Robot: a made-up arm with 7 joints. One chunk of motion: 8 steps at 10 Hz.
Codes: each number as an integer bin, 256 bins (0 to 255) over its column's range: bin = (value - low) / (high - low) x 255, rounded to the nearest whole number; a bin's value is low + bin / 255 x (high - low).
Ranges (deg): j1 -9..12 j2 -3..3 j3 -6..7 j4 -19..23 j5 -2..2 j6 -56..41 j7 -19..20
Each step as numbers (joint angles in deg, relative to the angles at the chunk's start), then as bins.
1 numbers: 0.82 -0.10 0.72 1.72 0.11 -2.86 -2.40
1 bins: 119 123 132 126 135 140 109
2 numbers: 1.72 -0.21 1.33 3.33 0.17 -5.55 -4.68
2 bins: 130 119 144 136 138 133 94
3 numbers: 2.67 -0.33 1.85 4.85 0.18 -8.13 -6.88
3 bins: 142 113 154 145 139 126 79
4 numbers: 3.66 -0.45 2.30 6.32 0.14 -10.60 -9.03
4 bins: 154 108 163 154 136 119 65
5 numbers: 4.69 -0.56 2.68 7.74 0.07 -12.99 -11.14
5 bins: 166 104 170 162 132 113 51
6 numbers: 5.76 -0.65 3.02 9.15 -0.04 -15.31 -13.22
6 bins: 179 100 177 171 125 107 38
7 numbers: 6.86 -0.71 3.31 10.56 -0.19 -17.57 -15.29
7 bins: 193 97 183 179 115 101 24
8 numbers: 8.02 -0.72 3.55 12.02 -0.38 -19.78 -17.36
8 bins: 207 97 187 188 103 95 11
